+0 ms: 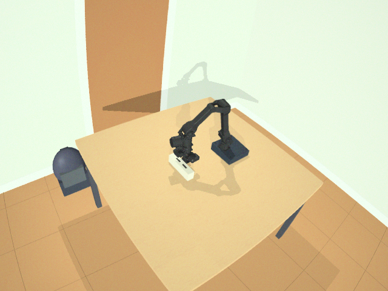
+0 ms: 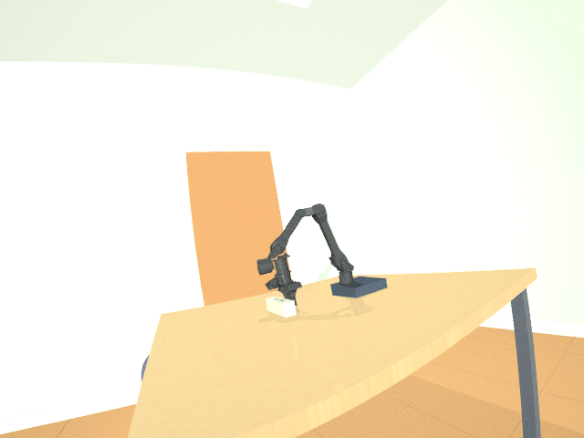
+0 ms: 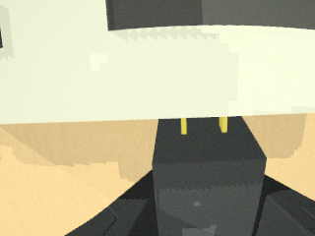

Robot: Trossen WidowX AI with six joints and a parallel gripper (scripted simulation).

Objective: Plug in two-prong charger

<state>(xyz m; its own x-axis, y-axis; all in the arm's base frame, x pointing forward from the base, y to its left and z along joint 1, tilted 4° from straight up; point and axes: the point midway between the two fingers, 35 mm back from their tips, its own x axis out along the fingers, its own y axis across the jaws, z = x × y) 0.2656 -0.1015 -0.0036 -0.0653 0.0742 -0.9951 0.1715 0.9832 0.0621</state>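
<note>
The black two-prong charger is 20 mm ahead of my gripper tip and 10 mm above it.
</note>
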